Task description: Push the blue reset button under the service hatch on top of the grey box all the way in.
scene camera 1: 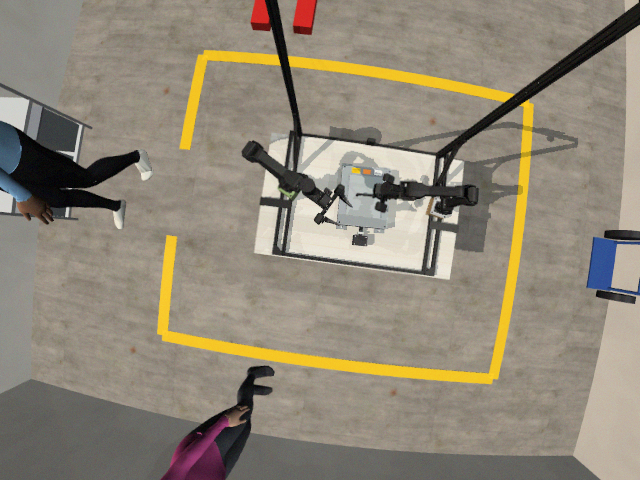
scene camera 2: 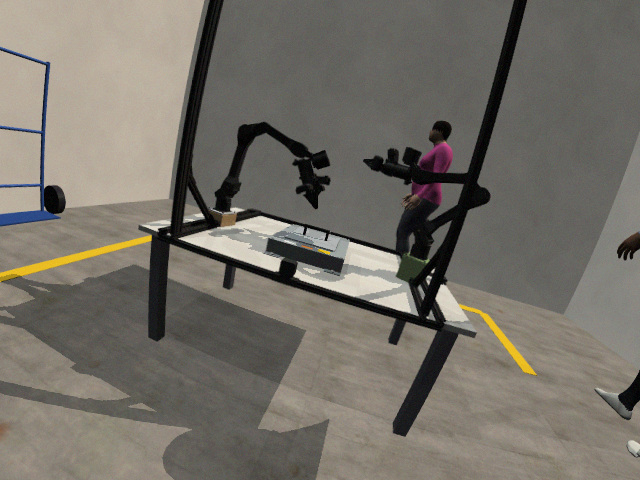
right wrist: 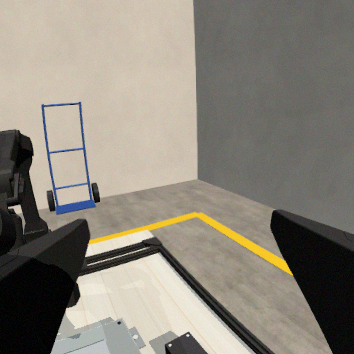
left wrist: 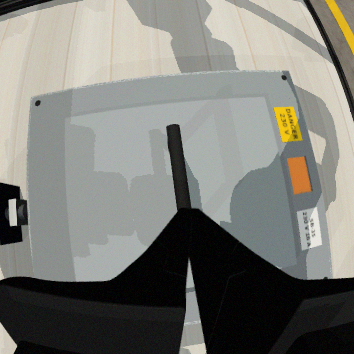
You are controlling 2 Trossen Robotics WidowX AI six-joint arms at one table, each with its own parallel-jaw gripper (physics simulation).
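Note:
The grey box (scene camera 1: 356,225) (scene camera 2: 299,253) (left wrist: 50,175) (right wrist: 115,337) sits on the table. Its light grey hatch panel (scene camera 1: 364,214) (left wrist: 115,150) lies flat on top, with a black bar handle (scene camera 1: 364,194) (left wrist: 175,155) standing off it. The blue reset button does not show in any view. My left gripper (scene camera 1: 378,193) (scene camera 2: 315,206) (left wrist: 187,216) is shut and empty, pointing down above the hatch, clear of it; its fingers hide part of the handle in the left wrist view. My right gripper (scene camera 1: 344,215) (scene camera 2: 364,162) (right wrist: 180,224) is open and empty, held high at the box's side.
Yellow (left wrist: 288,124), orange (left wrist: 300,175) and white (left wrist: 310,228) labels lie along one box edge. A small black block (scene camera 1: 359,239) (left wrist: 11,212) (right wrist: 186,344) is beside the opposite part of the box. Black frame rails (scene camera 2: 356,302) border the table, with uprights (scene camera 2: 199,98) at its ends.

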